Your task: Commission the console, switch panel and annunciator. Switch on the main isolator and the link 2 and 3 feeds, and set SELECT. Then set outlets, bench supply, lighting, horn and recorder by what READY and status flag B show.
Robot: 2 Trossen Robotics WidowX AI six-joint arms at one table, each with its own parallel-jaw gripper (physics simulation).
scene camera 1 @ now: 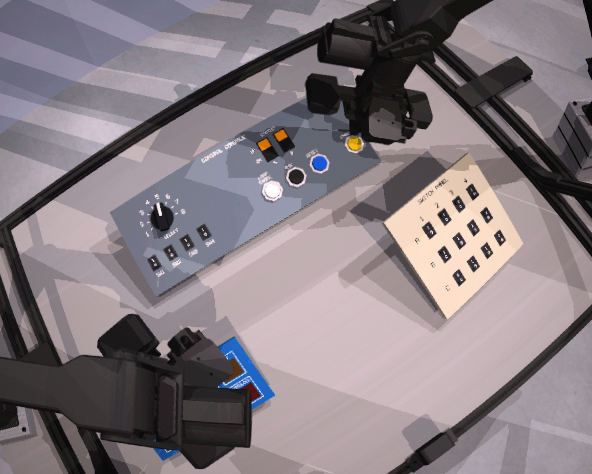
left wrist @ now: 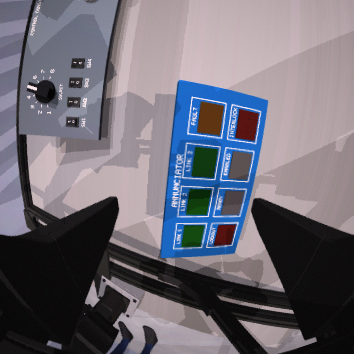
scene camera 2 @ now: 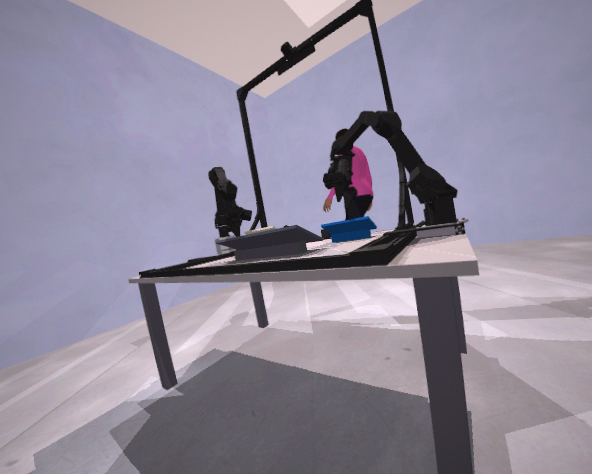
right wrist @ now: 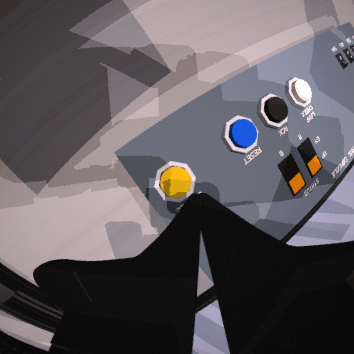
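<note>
My left gripper: open, holding nothing, visible in left wrist view and scene camera 2. My right gripper: shut, holding nothing, visible in right wrist view. Yellow button visible too.
</note>
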